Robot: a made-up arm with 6 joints.
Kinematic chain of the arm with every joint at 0, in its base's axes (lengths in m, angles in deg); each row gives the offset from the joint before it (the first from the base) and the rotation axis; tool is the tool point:
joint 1: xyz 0 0 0.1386 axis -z
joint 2: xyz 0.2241 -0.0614 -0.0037 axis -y
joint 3: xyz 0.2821 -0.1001 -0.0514 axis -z
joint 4: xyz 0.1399 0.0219 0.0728 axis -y
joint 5: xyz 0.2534 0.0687 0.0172 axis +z
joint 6: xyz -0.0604 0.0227 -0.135 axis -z
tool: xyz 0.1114 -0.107 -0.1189
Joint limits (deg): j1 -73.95..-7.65 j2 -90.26..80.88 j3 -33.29..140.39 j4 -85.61..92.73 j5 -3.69..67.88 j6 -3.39..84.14
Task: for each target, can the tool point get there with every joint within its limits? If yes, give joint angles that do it. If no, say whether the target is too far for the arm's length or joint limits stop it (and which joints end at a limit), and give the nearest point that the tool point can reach.
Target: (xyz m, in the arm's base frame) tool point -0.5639 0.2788 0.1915
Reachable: no: joint limits stop it (at a limit: joint 1, joint 2, joint 3, joint 5, joint 6) | nearest point -0.1634 -0.0523 -0.1372 | short by 0.615 m
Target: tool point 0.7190 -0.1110 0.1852
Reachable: yes | joints -52.59 -62.62 119.25 49.40 61.60 36.76
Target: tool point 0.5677 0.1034 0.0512
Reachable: yes | joints -28.39 39.34 100.37 -60.68 35.14 77.27
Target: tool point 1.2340 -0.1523 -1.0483
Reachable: no: too far | nearest point 0.7965 -0.0983 -0.5275 | short by 0.682 m
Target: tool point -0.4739 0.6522 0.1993
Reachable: no: joint limits stop it (at a limit: joint 1, joint 3, joint 5, joint 6) | nearest point 0.0157 0.9230 0.2931 | short by 0.567 m
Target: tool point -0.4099 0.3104 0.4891
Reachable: no: joint limits stop it (at a limit: joint 1, joint 2, joint 3, joint 5, joint 6) | nearest point -0.1688 0.2553 0.8220 | short by 0.415 m
